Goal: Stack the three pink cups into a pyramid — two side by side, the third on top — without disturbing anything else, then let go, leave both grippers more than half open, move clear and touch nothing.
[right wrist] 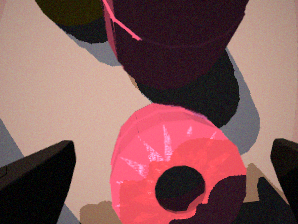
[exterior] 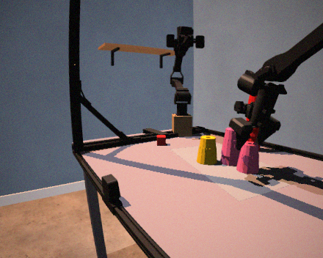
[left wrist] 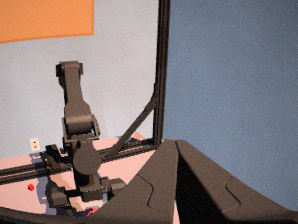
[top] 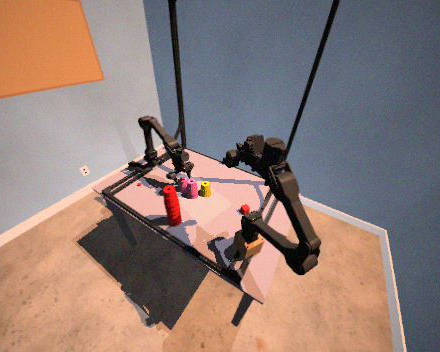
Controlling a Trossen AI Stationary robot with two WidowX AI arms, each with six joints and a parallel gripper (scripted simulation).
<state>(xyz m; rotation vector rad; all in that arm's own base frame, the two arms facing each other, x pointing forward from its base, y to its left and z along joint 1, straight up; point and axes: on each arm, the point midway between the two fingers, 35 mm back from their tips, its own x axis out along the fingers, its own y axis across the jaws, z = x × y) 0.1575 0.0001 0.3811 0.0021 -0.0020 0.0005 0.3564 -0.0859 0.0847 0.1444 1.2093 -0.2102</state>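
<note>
Right now the yellow cup is 440 mm below my left hand, 280 mm to the right of it and 60 mm behind it. The rest, counted from my left hand: red block (470 mm below, 130 mm behind); pale mat (490 mm below, 320 mm to the right, 10 mm behind).
Now: the pale mat 100 mm below my right hand, 80 mm to the left of it and 20 mm behind it. Also, from my right hand: red block (400 mm to the left, 150 mm behind, 80 mm below); then yellow cup (130 mm to the left, 80 mm behind, 50 mm below).
</note>
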